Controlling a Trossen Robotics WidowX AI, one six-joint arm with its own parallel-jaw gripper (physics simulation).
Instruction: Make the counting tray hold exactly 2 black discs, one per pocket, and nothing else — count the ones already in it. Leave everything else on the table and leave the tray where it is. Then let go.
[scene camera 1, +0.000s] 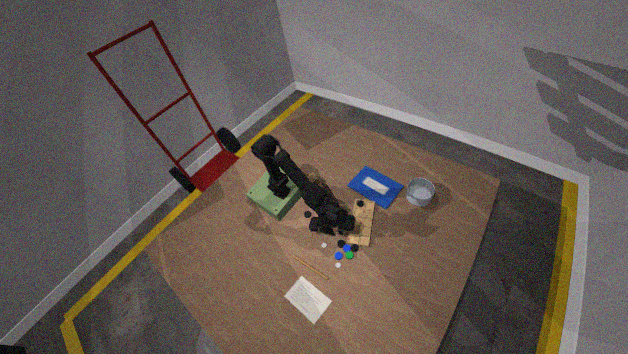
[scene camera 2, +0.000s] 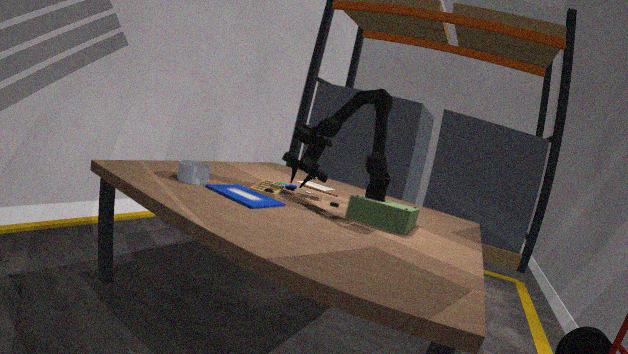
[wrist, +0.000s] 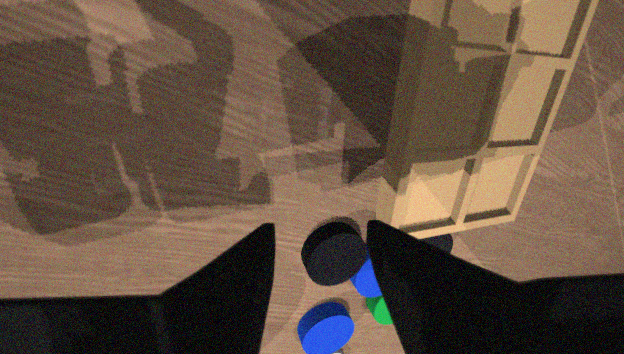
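The wooden counting tray (scene camera 1: 366, 220) (scene camera 2: 260, 187) (wrist: 387, 212) has a black disc (scene camera 1: 360, 203) (scene camera 2: 270, 190) in a pocket at its end near the blue board. The pockets at its other end look empty in the wrist view. My gripper (scene camera 2: 296, 184) (wrist: 321, 232) is open and empty beside the tray, pointing down. A black disc (scene camera 1: 341, 243) (wrist: 335, 255) shows between the fingers in the wrist view, on the table. Another black disc (scene camera 1: 354, 248) (wrist: 440, 243) lies by the tray's end, partly hidden by the right finger. A third loose black disc (scene camera 1: 307, 214) (scene camera 2: 334, 204) lies near the arm's base.
Blue discs (scene camera 1: 347, 248) (scene camera 1: 338, 256) (wrist: 326, 332) and a green disc (scene camera 1: 349, 255) (wrist: 384, 310) lie close by, with small white pieces (scene camera 1: 324, 245) (scene camera 1: 338, 265). A blue board (scene camera 1: 392, 195) (scene camera 2: 225, 190), round container (scene camera 1: 420, 192) (scene camera 2: 193, 172), stick (scene camera 1: 311, 267) and paper (scene camera 1: 308, 300) are also there.
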